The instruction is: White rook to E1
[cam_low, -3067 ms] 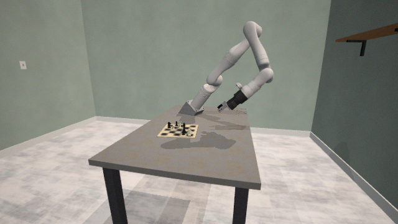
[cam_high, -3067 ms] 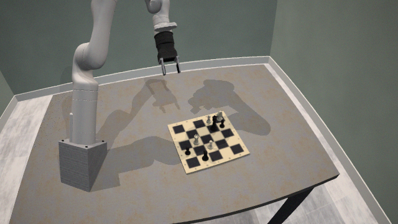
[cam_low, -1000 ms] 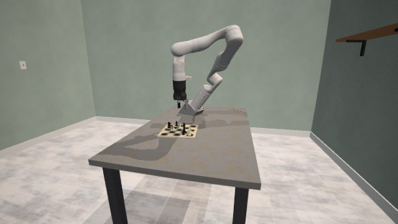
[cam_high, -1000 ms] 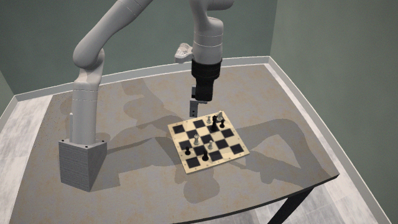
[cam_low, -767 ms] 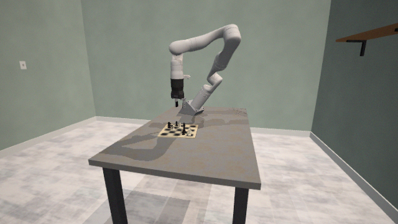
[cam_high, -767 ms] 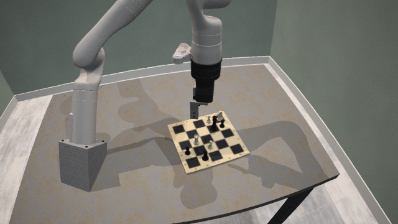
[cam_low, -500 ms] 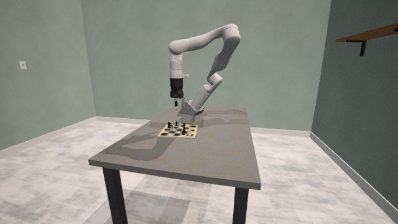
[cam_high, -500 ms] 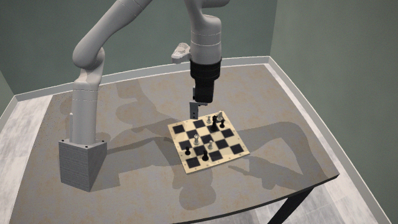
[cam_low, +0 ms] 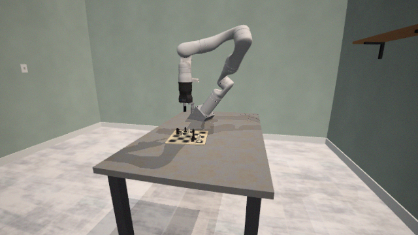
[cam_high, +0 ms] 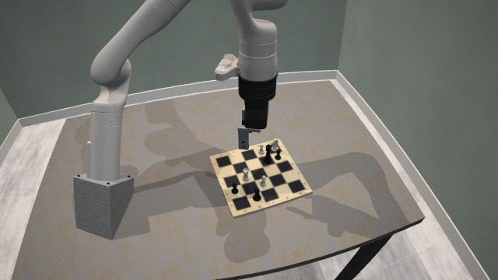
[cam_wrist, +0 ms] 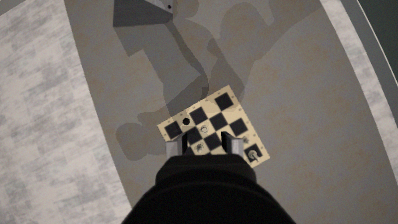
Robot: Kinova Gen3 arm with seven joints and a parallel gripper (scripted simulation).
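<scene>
Right now my hand is 140 mm above the rook. The rest, counted from my hand: small chessboard 40 mm ahead, 10 mm to the left, 160 mm below.
</scene>
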